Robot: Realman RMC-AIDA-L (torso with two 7-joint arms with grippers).
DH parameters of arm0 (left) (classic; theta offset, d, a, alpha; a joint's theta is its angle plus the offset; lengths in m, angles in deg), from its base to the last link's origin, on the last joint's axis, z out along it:
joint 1: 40.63 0.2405 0 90
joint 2: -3.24 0 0 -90
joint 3: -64.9 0.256 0 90
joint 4: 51.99 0 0 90
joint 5: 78.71 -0.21 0 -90
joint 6: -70.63 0 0 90
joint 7: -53.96 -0.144 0 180
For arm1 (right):
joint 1: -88.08 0.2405 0 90
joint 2: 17.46 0 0 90
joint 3: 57.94 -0.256 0 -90
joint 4: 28.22 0 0 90
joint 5: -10.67 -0.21 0 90
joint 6: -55.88 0 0 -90
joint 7: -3.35 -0.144 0 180
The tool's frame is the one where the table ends.
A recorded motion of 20 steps. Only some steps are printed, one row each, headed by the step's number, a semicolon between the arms.
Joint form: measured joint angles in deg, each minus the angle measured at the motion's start. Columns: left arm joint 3, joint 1, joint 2, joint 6, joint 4, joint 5, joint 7; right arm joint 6, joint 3, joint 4, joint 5, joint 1, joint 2, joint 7.
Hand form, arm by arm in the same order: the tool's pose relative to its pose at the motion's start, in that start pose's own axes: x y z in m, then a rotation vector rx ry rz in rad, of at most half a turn. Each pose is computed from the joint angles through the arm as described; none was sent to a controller.
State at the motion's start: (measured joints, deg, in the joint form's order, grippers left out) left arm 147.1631 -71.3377 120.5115 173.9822 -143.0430 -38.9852 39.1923; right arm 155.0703 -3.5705 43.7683 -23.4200 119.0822 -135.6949 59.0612
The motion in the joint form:
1: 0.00 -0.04 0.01 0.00 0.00 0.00 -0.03; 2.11 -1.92 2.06 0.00 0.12 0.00 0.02
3: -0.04 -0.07 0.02 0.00 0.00 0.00 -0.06; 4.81 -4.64 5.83 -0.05 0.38 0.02 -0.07
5: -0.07 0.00 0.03 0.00 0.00 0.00 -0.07; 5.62 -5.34 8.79 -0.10 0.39 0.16 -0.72
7: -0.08 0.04 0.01 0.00 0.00 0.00 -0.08; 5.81 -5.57 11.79 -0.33 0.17 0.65 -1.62
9: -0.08 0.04 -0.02 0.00 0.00 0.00 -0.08; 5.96 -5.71 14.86 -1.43 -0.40 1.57 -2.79
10: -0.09 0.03 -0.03 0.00 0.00 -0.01 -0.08; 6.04 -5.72 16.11 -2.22 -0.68 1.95 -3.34
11: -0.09 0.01 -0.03 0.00 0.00 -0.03 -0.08; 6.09 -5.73 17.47 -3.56 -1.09 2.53 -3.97
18: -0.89 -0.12 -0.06 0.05 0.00 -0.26 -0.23; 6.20 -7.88 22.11 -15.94 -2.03 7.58 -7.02
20: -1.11 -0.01 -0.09 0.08 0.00 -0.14 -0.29; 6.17 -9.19 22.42 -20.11 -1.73 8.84 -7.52
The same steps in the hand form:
1: 0.0002 0.0001 0.0000 0.0000 0.0003 0.0012; -0.0008 0.0004 -0.0100 0.0031 -0.0157 0.0022
3: 0.0004 0.0002 -0.0002 -0.0001 0.0009 0.0017; -0.0040 0.0006 -0.0268 0.0243 -0.0459 -0.0019
5: 0.0001 0.0000 -0.0001 -0.0005 0.0009 0.0004; -0.0078 0.0005 -0.0379 0.0568 -0.0639 -0.0096
7: -0.0002 -0.0002 -0.0001 -0.0003 0.0007 -0.0003; -0.0113 -0.0008 -0.0499 0.1007 -0.0824 -0.0167
9: -0.0002 -0.0004 -0.0002 0.0002 0.0006 -0.0003; -0.0136 -0.0021 -0.0638 0.1433 -0.1079 -0.0215
10: -0.0002 -0.0005 -0.0002 0.0006 0.0007 -0.0004; -0.0148 -0.0018 -0.0693 0.1565 -0.1215 -0.0246
11: -0.0001 -0.0005 -0.0003 0.0010 0.0008 -0.0001; -0.0161 -0.0013 -0.0760 0.1688 -0.1409 -0.0295
18: 0.0006 -0.0030 -0.0025 0.0056 0.0088 -0.0070; -0.0304 0.0027 -0.1209 0.1857 -0.3052 -0.0836
20: 0.0001 -0.0036 -0.0028 0.0037 0.0106 -0.0101; -0.0365 0.0051 -0.1331 0.1725 -0.3650 -0.1048

